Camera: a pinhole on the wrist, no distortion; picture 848 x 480 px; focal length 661.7 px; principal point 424.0 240.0 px. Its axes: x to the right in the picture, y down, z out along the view. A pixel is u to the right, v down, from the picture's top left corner.
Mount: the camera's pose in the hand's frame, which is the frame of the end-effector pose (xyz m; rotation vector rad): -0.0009 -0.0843 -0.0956 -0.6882 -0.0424 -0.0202
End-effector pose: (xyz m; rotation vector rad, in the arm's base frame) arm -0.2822 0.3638 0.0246 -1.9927 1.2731 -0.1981
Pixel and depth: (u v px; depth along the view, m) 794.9 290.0 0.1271
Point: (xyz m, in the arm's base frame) -0.2521 0.3075 0.0057
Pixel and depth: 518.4 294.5 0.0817
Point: -0.2765 0.3446 0.0662
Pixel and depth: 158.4 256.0 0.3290
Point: -0.3744 0.5281 -0.1301
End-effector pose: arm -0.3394 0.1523 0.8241 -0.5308 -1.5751 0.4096
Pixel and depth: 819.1 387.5 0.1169
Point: -0.3219 0.1964 0.8745
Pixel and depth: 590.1 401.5 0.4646
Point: -0.5117 0.4677 0.7292
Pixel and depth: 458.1 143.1 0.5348
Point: -0.6887 0.3374 0.6932
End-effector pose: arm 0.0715 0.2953 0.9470 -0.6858 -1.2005 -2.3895
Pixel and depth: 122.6 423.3 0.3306
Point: 0.3286 0.2795 1.0290
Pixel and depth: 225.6 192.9 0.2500
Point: 0.1989 0.3565 0.9913
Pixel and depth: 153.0 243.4 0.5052
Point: 0.4513 0.4172 1.1159
